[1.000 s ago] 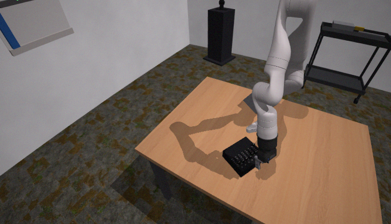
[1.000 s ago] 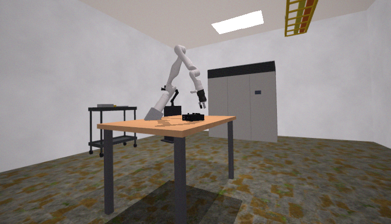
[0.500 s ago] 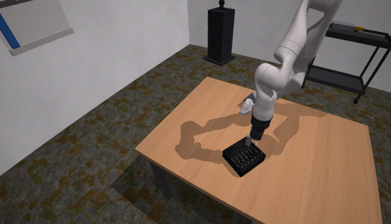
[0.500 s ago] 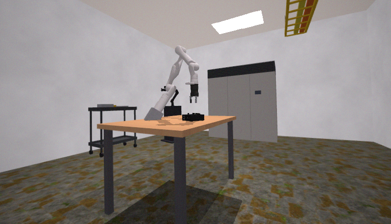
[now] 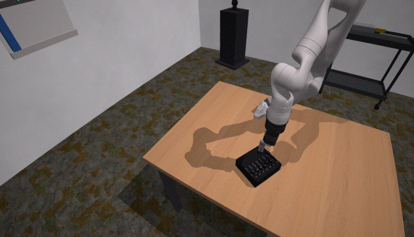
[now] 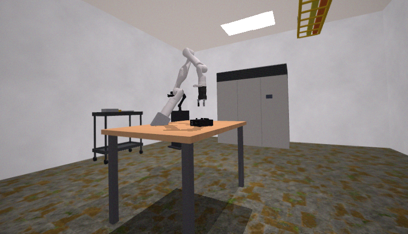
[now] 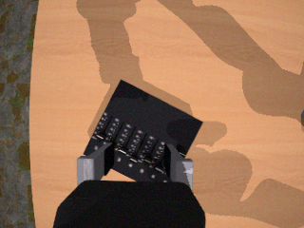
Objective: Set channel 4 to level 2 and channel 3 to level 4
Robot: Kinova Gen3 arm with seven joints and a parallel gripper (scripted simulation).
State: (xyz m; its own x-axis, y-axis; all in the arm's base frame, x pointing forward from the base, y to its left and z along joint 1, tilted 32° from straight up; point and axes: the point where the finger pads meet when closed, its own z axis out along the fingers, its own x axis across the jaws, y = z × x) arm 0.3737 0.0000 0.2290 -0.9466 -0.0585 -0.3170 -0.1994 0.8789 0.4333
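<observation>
Right now the channel 3 fader is 130 mm below my hand, 30 mm to the left of it and 30 mm ahead of it. The rest, counted from my hand: channel 4 fader: 130 mm below, 40 mm to the left, 10 mm ahead.
</observation>
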